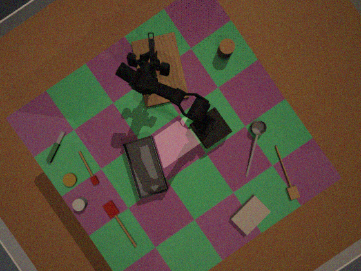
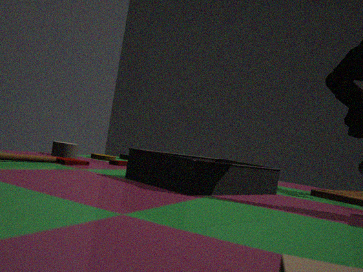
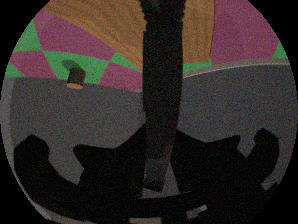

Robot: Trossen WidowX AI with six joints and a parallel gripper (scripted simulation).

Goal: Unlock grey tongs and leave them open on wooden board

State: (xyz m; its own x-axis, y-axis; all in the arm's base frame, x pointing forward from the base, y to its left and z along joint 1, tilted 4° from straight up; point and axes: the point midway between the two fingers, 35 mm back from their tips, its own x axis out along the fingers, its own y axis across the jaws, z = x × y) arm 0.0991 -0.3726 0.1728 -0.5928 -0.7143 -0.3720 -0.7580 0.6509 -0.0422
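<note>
Right now the wooden board is 190 mm below my gripper tip, 30 mm to the left of it and 10 mm ahead of it. Also, from my gripper tip: roasting tin 470 mm to the left, 290 mm ahead, 170 mm below; beige block 940 mm to the left, 190 mm below, 110 mm behind; knife 680 mm ahead, 190 mm below, 170 mm to the left.
</note>
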